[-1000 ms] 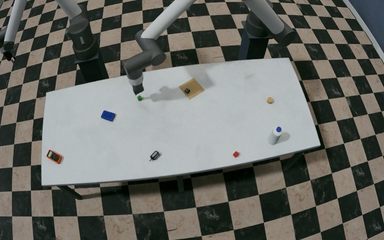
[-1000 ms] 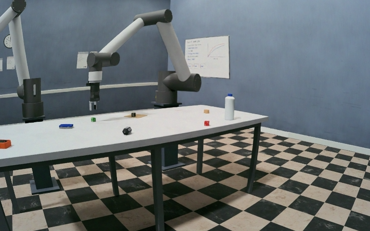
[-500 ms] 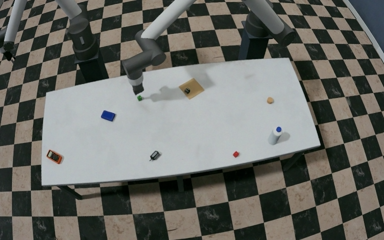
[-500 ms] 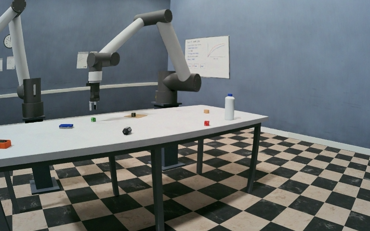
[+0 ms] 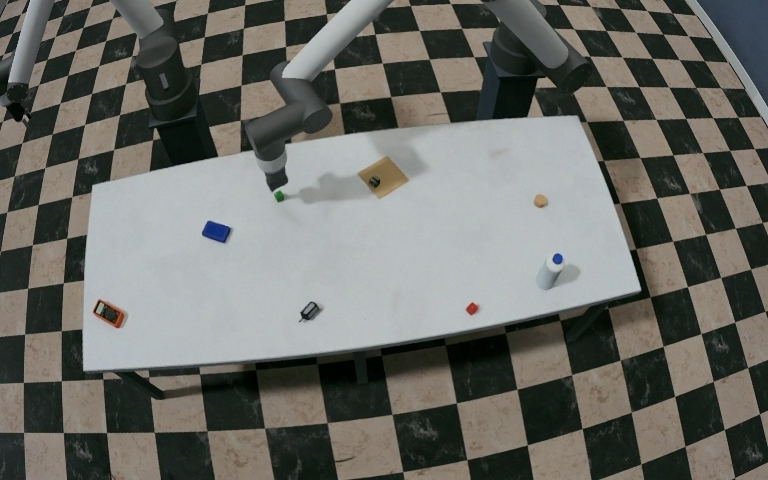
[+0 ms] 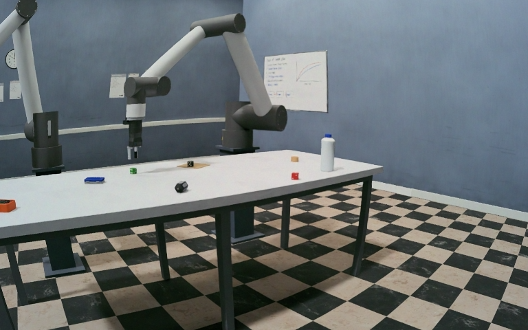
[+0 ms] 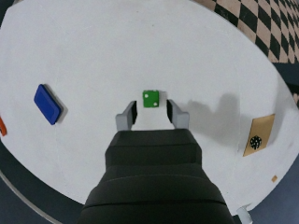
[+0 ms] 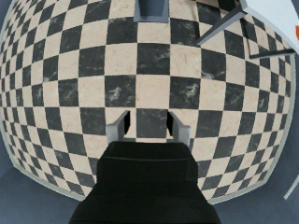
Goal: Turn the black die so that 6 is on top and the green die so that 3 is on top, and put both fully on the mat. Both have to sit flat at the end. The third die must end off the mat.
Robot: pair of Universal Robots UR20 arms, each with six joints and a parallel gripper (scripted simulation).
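Observation:
Right now the green die is 80 mm below my left hand. From my left hand the other things lie so: tan mat 390 mm to the left, 90 mm below, 30 mm behind; black die 360 mm to the left, 80 mm below; blue box 260 mm to the right, 110 mm ahead, 80 mm below.

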